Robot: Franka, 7 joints.
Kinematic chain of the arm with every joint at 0, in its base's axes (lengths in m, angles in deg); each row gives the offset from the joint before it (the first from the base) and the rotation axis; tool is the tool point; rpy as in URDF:
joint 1: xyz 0 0 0.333 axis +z
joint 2: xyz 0 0 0 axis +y
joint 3: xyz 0 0 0.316 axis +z
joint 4: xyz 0.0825 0 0 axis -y
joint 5: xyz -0.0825 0 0.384 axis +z
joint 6: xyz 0 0 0 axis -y
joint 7: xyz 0.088 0 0 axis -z
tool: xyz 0 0 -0.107 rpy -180 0 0
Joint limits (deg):
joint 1: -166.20..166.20
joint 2: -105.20..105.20
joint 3: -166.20..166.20
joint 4: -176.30..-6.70
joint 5: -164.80..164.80
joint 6: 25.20..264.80
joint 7: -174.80..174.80
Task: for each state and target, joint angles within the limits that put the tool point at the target. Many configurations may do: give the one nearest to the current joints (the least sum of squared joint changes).
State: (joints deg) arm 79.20 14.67 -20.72 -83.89 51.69 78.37 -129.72
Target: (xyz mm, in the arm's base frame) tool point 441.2 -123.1 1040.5
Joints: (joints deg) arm 25.09 9.94 -55.69 -41.14 55.01 133.75 -129.72
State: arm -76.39 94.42 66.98 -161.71 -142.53 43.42 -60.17
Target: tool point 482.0 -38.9 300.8
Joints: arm -78.84 86.81 93.15 -144.98 -151.90 45.10 -60.17
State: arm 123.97 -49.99 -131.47 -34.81 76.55 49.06 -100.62
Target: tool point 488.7 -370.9 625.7
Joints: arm 115.98 -53.34 -134.17 -38.15 72.43 34.49 -100.62
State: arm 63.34 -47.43 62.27 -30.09 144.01 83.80 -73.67
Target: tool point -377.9 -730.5 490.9
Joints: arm 73.39 -79.18 68.14 -25.14 145.30 97.49 -73.67
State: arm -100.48 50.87 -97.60 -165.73 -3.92 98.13 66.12
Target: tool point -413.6 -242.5 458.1
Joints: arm -57.87 62.84 -102.87 -123.16 -5.55 102.31 66.12
